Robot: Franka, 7 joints.
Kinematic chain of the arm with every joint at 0, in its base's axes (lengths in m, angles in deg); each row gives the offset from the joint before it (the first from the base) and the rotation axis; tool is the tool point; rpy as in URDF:
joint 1: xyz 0 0 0.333 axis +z
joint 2: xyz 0 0 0 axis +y
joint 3: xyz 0 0 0.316 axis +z
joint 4: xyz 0.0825 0 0 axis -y
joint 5: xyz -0.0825 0 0.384 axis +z
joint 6: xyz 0 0 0 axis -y
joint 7: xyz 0.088 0 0 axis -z
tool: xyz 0 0 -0.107 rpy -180 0 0
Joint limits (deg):
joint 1: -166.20..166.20
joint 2: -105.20..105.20
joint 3: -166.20..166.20
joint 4: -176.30..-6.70
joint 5: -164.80..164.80
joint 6: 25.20..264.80
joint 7: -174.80..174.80
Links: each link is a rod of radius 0.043 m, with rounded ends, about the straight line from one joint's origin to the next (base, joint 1, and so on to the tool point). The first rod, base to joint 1, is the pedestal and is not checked.
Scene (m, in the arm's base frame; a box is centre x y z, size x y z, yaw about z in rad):
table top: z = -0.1
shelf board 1: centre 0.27 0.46 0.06 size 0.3 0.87 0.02 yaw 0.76
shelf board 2: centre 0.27 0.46 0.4 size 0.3 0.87 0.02 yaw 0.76
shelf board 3: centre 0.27 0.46 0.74 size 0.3 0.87 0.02 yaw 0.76
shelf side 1: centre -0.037 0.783 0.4 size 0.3 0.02 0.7 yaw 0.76
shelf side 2: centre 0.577 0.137 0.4 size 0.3 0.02 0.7 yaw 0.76
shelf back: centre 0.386 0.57 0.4 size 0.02 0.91 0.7 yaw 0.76
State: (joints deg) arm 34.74 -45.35 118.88 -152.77 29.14 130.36 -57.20
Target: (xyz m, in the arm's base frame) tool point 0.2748 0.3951 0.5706
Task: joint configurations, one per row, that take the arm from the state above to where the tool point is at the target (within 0.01 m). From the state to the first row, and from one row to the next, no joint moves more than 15 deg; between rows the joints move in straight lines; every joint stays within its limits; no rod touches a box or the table.
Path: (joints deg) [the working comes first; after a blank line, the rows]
Joints at the target: -9.97 -42.15 55.14 -131.10 29.82 144.11 -57.20
Straight joint move there: touches shelf board 2.

1: 31.95 -53.64 104.77 -154.29 28.40 128.99 -57.20
2: 29.16 -61.93 90.65 -155.80 27.67 127.62 -57.20
3: 26.37 -70.21 76.54 -157.32 26.93 126.26 -57.20
4: 23.57 -78.50 62.43 -158.83 26.20 124.89 -57.20
5: 20.78 -86.79 48.31 -160.35 25.46 123.52 -57.20
6: 17.99 -95.08 34.20 -161.86 24.73 122.15 -57.20
7: 11.00 -81.84 39.43 -154.17 26.00 127.64 -57.20
8: 4.01 -68.61 44.67 -146.48 27.27 133.13 -57.20
9: -2.98 -55.38 49.90 -138.79 28.55 138.62 -57.20
10: -9.97 -42.15 55.14 -131.10 29.82 144.11 -57.20

